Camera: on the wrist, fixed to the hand. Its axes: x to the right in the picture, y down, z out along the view.
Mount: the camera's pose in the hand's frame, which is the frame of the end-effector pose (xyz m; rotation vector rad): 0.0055 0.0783 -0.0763 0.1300 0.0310 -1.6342
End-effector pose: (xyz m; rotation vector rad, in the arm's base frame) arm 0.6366 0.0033 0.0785 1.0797 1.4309 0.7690
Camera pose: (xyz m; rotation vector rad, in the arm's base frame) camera 0.5770 0.0461 0.1597 -0.2374 1.8072 -0.5011
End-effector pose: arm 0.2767 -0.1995 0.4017 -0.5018 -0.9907 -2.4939
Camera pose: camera 0.2972 -0.3069 0.3962 -0.3881 1.0232 1.7945
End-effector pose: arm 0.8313 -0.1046 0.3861 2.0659 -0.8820 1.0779
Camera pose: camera 0.7391 -0.0915 0.4437 1.9394 0.9087 0.1891
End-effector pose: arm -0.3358 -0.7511 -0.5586 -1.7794 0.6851 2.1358
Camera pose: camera -0.3115 -0.8578 -0.5599 -1.3430 -0.5464 0.8597
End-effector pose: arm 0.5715 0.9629 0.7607 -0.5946 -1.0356 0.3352
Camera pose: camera 0.6422 1.0051 0.6886 0.4656 -1.1477 -1.0309
